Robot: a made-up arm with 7 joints. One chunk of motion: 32 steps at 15 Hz.
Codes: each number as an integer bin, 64 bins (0 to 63) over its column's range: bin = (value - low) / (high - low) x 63, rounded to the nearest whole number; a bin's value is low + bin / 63 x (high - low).
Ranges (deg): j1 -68..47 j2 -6..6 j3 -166..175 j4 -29..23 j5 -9..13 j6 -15..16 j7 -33..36
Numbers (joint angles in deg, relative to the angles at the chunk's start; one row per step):
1: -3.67 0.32 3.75 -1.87 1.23 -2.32 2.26
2: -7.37 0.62 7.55 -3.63 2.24 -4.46 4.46
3: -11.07 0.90 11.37 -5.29 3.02 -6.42 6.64
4: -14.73 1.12 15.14 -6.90 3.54 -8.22 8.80
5: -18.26 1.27 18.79 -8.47 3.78 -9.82 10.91
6: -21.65 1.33 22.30 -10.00 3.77 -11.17 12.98
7: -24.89 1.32 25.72 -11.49 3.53 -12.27 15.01
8: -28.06 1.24 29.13 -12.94 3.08 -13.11 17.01
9: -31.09 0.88 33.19 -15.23 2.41 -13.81 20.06
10: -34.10 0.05 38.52 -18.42 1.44 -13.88 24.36
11: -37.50 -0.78 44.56 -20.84 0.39 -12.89 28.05
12: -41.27 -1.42 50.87 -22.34 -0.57 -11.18 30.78
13: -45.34 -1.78 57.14 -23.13 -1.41 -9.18 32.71
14: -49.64 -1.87 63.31 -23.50 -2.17 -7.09 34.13
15: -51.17 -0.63 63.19 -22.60 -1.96 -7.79 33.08
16: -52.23 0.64 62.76 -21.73 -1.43 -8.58 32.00
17: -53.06 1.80 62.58 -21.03 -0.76 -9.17 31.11
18: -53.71 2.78 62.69 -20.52 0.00 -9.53 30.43
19: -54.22 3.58 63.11 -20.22 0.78 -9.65 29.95
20: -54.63 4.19 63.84 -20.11 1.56 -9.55 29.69
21: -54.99 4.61 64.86 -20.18 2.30 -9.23 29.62
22: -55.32 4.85 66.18 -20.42 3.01 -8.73 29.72
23: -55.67 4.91 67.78 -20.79 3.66 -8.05 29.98
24: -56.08 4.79 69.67 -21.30 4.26 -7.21 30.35
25: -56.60 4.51 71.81 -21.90 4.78 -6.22 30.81
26: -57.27 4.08 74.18 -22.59 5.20 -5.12 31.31
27: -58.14 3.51 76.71 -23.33 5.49 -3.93 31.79
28: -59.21 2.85 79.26 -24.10 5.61 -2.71 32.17
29: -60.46 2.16 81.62 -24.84 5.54 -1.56 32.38
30: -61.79 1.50 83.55 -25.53 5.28 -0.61 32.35
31: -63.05 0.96 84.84 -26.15 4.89 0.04 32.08
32: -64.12 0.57 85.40 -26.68 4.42 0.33 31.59
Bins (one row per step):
1: 35 33 31 33 29 26 32
2: 33 35 32 31 32 21 34
3: 31 36 33 29 34 17 36
4: 29 37 33 27 36 14 38
5: 27 38 34 25 37 11 40
6: 25 38 35 23 37 8 42
7: 24 38 35 21 36 6 44
8: 22 38 36 19 35 4 46
9: 20 36 37 17 33 2 48
10: 19 32 38 13 30 2 52
11: 17 27 39 10 27 4 56
12: 15 24 40 8 24 8 58
13: 12 22 41 7 22 12 60
14: 10 22 42 7 20 16 61
15: 9 28 42 8 20 15 60
16: 9 35 42 9 22 13 59
17: 8 41 42 10 24 12 59
18: 8 46 42 10 26 11 58
19: 8 50 42 11 28 11 57
20: 7 53 42 11 30 11 57
21: 7 56 43 11 32 12 57
22: 7 57 43 10 34 13 57
23: 7 57 43 10 36 14 58
24: 7 57 44 9 38 16 58
25: 6 55 44 9 39 18 58
26: 6 53 44 8 41 20 59
27: 5 50 45 7 41 22 59
28: 5 46 45 6 42 25 60
29: 4 43 46 5 42 27 60
30: 3 39 46 4 41 29 60
31: 3 37 46 3 40 31 59
32: 2 34 46 3 38 31 59

